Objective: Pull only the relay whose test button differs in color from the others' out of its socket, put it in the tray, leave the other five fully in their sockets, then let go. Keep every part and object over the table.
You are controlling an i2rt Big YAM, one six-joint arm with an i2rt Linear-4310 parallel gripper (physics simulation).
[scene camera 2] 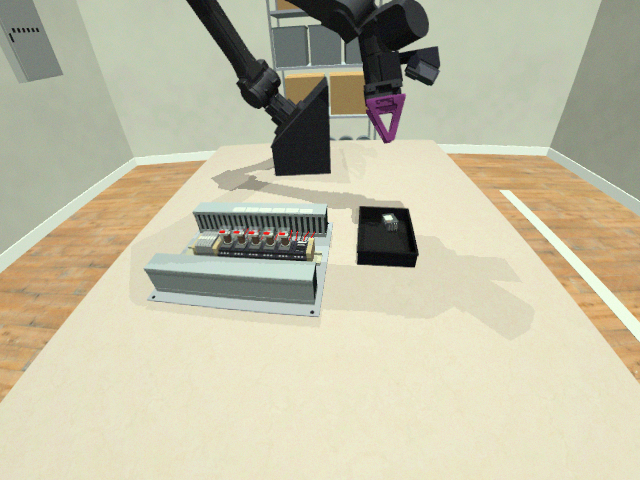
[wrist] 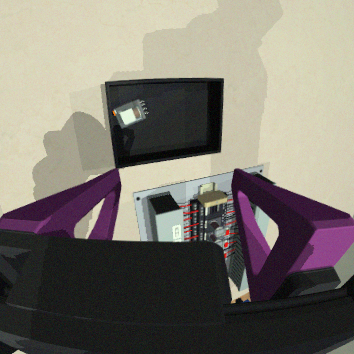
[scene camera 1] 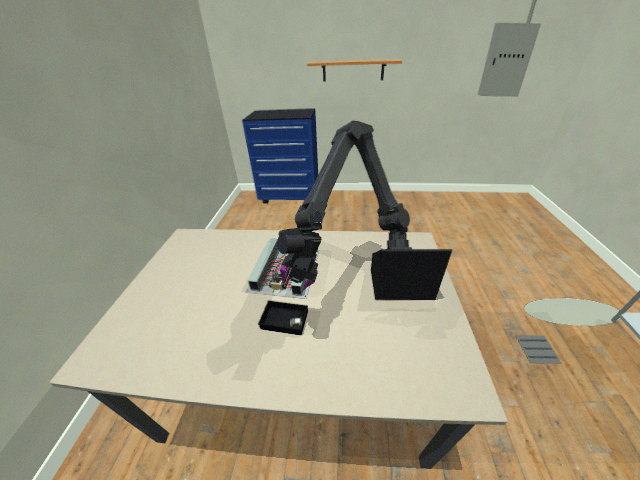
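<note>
The pulled relay lies on its side inside the black tray, near one wall. Its test button looks orange in the wrist view. In scene camera 2, five relays with red buttons stand upright in a row of sockets. The socket at the tray end of the row is empty. My gripper is open and empty, raised above the table, apart from the tray and the relay. Whether the five relays are fully seated is too small to tell.
The grey panel plate lies beside the tray. It carries a front duct, a slotted rear duct and a terminal block. The arm's black base stands on the table.
</note>
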